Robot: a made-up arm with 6 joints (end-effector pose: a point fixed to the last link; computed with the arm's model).
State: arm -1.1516 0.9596 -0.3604 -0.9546 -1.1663 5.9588
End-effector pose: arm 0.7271 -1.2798 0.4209 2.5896 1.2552 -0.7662
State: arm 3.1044 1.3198 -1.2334 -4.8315 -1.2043 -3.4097
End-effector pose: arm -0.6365 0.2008 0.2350 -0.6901 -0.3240 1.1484
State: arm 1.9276 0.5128 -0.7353 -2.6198 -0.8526 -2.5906
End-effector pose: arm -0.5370 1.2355 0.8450 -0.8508 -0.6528 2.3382
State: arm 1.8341 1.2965 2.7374 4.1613 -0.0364 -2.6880
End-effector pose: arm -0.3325 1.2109 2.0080 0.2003 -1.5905 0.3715
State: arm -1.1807 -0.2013 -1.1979 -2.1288 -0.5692 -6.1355
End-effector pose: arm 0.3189 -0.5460 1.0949 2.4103 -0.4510 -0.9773
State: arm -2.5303 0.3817 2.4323 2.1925 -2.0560 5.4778
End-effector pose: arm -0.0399 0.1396 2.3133 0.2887 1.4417 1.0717
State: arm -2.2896 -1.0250 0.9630 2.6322 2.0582 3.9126
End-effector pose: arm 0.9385 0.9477 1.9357 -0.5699 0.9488 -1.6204
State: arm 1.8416 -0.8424 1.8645 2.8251 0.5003 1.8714
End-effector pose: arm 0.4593 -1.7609 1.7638 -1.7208 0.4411 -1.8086
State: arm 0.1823 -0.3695 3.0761 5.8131 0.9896 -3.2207
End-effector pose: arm -1.1431 -0.2842 1.1474 1.7749 -0.5690 -2.2109
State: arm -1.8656 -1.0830 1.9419 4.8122 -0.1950 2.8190
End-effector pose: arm 0.6388 1.9769 1.1100 1.6847 0.8942 0.8723
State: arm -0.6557 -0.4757 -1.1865 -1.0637 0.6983 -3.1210
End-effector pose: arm 0.3054 -0.3703 1.2409 -1.8403 1.5200 -0.2919
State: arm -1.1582 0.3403 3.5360 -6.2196 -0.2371 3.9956
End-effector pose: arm -0.2105 0.4738 1.5664 -0.4083 -0.9975 1.7500
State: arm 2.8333 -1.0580 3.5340 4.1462 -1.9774 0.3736
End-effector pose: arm 0.7133 -0.3824 0.3840 0.8213 -2.6038 -0.1944
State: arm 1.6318 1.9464 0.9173 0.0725 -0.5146 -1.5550
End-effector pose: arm -0.1091 1.8973 -0.7056 -0.0871 1.5320 0.1308
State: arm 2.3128 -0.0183 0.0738 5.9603 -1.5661 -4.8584
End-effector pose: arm -0.6857 0.6583 1.9447 1.5091 0.5265 -2.1539
